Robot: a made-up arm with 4 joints.
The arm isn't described. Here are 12 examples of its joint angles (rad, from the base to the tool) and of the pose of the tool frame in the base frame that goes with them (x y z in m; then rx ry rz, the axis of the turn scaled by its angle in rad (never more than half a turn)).
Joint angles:
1: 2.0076 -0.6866 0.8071 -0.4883
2: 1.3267 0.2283 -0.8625 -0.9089
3: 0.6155 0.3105 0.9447 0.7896
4: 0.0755 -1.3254 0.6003 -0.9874
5: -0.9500 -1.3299 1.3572 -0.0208
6: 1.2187 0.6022 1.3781 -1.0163
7: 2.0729 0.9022 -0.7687 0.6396
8: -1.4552 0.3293 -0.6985 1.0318
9: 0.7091 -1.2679 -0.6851 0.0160
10: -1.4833 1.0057 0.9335 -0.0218
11: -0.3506 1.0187 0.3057 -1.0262
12: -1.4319 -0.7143 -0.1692 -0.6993
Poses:
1: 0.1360 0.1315 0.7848 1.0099 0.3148 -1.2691
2: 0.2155 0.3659 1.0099 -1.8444 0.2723 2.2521
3: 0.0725 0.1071 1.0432 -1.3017 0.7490 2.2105
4: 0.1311 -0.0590 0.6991 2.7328 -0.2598 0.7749
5: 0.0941 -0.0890 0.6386 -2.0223 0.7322 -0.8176
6: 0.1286 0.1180 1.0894 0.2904 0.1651 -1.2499
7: 0.4346 0.4604 0.5772 -0.6273 1.8284 1.1554
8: -0.2933 -0.2602 0.4614 0.5721 -1.9806 0.1320
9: -0.0221 -0.0662 0.9344 -1.5538 -1.7158 1.1209
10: -0.3386 -0.1084 0.5927 -1.5789 -0.7517 1.1792
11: -0.1980 -0.1098 0.9995 -2.1514 -0.3415 1.9887
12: -0.1575 0.0619 0.5509 -1.6397 -0.3716 -1.1787
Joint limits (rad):
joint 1: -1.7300..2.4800
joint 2: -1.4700..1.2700
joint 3: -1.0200..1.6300
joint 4: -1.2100..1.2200
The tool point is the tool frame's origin. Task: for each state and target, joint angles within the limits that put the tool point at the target. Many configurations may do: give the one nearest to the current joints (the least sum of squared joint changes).
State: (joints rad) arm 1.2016 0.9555 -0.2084 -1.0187
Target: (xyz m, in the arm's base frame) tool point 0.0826 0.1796 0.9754
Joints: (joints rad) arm 1.2939 0.2633 0.4301 -1.2100
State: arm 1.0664 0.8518 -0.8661 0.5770
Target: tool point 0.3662 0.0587 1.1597
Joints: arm 0.6843 1.0716 -1.0200 0.4356
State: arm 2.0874 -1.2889 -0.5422 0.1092
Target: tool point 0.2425 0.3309 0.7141
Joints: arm 2.4800 -1.1192 -0.1527 0.9243
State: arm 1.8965 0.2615 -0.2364 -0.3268
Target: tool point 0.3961 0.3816 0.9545
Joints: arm 1.3060 0.8065 -0.5128 0.2025
